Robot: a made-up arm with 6 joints.
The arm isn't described. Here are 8 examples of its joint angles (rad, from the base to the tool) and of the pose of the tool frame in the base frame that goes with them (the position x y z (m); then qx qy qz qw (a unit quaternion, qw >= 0)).
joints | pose
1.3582 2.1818 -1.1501 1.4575 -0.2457 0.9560 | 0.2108 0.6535 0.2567 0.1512 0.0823 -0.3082 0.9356
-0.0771 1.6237 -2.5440 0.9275 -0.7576 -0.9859 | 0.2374 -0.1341 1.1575 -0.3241 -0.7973 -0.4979 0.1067
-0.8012 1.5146 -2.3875 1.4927 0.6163 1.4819 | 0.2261 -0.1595 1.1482 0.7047 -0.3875 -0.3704 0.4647
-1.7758 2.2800 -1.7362 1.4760 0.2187 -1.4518 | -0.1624 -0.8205 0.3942 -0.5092 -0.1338 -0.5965 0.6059
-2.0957 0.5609 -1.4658 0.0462 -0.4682 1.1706 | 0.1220 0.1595 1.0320 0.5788 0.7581 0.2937 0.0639
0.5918 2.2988 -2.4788 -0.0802 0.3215 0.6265 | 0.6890 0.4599 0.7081 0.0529 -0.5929 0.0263 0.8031
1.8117 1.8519 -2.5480 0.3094 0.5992 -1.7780 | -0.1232 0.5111 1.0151 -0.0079 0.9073 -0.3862 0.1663
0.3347 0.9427 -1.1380 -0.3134 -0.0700 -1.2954 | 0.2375 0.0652 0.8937 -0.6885 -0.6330 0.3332 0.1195
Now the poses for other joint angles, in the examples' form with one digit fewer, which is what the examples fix.
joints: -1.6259 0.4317 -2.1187 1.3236 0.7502 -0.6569
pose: 0.110 0.484 0.938 -0.686 -0.700 -0.013 0.200
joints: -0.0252 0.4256 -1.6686 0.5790 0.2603 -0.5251
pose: -0.291 0.004 0.984 -0.231 -0.929 -0.130 0.257
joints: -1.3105 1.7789 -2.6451 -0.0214 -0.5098 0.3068
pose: 0.102 -0.330 1.160 0.645 0.718 0.259 0.031
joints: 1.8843 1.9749 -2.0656 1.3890 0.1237 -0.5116
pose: -0.216 0.682 0.799 0.543 -0.309 0.455 0.635
